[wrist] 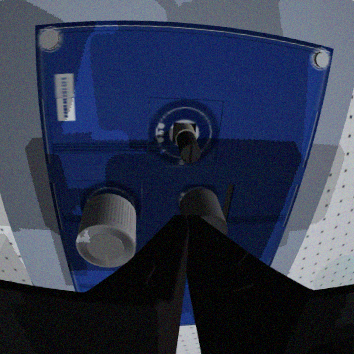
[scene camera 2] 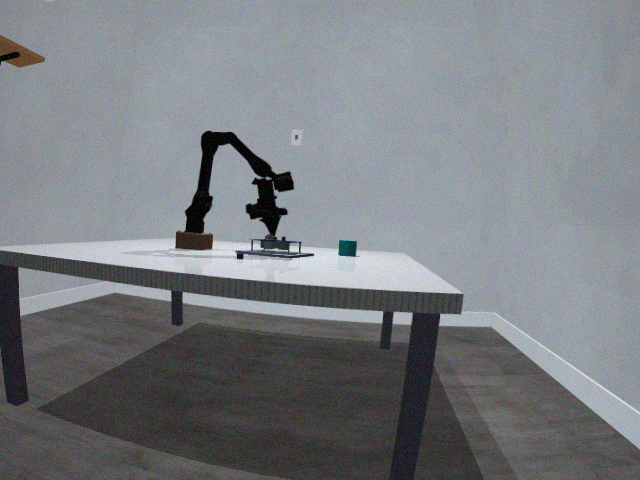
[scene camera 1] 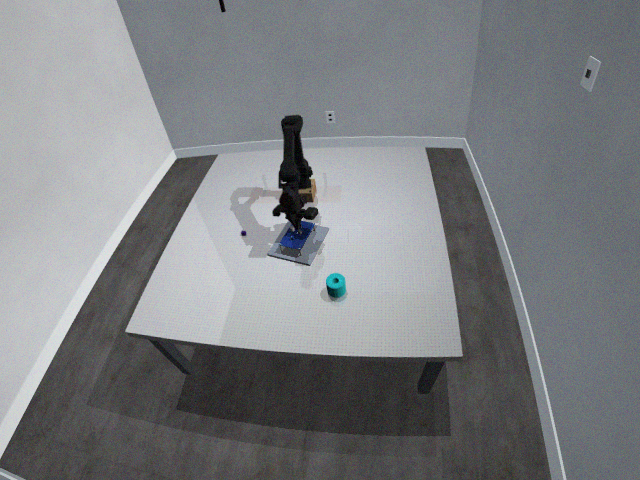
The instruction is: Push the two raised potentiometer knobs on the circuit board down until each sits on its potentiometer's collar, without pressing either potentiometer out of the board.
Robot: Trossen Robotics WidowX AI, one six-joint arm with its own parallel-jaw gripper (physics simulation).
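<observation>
A potentiometer knob (wrist: 200,201) is visible, and so is the gripper (scene camera 2: 273,236), which the wrist view (wrist: 185,226) also shows.
</observation>
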